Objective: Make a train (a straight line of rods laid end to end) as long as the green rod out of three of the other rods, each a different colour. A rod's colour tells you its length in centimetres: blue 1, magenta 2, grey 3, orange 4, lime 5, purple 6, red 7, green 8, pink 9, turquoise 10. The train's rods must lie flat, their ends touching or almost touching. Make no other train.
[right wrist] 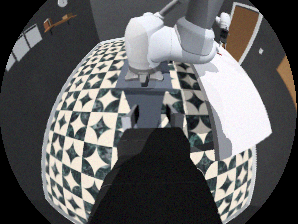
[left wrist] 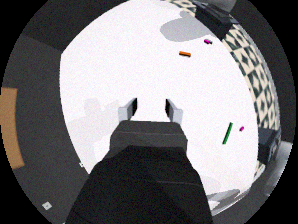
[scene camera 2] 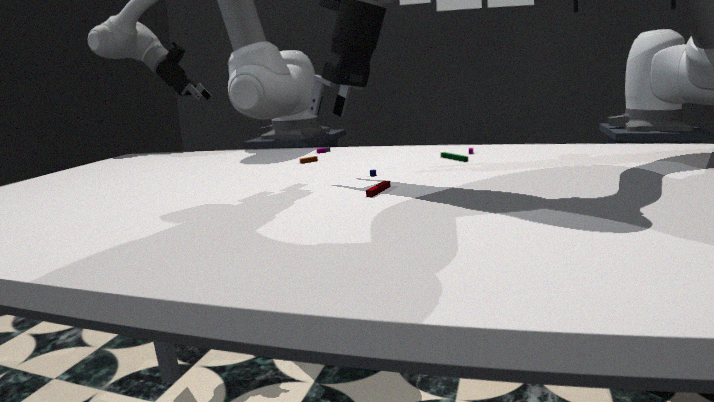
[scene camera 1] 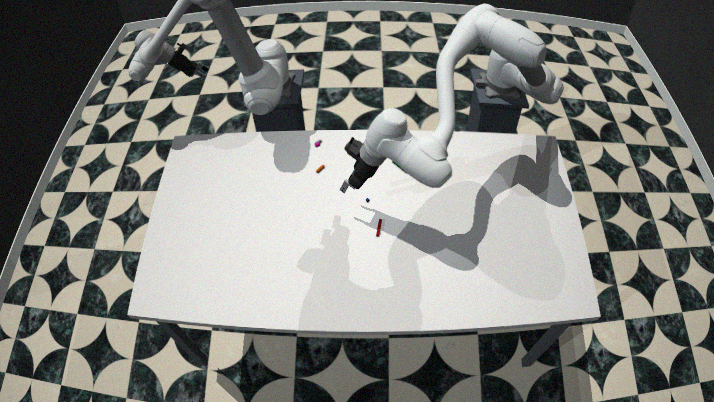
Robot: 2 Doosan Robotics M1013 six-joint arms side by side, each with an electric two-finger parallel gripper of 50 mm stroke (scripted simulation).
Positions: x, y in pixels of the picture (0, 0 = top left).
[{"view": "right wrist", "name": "right gripper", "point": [152, 110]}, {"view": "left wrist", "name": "left gripper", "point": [151, 103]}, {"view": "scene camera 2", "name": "left gripper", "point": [325, 114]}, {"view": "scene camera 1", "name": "arm base pedestal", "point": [488, 119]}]
